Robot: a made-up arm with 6 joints.
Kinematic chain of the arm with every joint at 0, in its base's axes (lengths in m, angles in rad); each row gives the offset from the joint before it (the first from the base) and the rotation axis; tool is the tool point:
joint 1: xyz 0 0 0.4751 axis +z
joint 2: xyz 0.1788 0 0 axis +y
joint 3: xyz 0 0 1.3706 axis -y
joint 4: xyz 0 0 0.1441 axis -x
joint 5: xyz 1.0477 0 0 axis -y
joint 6: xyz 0.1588 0 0 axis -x
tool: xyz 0 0 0
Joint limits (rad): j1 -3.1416..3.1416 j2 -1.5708..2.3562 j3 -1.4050..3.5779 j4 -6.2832..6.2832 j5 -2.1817..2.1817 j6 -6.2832..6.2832
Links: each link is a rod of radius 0.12 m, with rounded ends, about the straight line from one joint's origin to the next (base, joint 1, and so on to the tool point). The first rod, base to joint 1, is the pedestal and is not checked.
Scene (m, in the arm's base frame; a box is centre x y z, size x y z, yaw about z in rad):
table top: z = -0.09
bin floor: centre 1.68 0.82 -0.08 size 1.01 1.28 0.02 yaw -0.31
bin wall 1: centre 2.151 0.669 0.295 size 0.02 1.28 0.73 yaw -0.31
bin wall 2: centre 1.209 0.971 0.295 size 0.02 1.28 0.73 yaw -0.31
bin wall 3: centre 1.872 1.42 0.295 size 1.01 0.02 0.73 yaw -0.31
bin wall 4: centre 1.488 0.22 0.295 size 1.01 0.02 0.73 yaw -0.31
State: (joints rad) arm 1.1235 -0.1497 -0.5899 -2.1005 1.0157 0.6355
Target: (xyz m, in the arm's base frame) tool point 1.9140 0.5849 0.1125
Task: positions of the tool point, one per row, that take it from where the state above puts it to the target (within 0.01 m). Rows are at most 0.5 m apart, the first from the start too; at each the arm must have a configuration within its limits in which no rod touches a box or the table.
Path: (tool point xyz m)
1: 0.8380 1.0165 1.2898
2: 1.1593 1.0626 1.0864
3: 1.4746 1.0021 0.8139
4: 1.7399 0.8364 0.4840
5: 1.9140 0.5850 0.1125

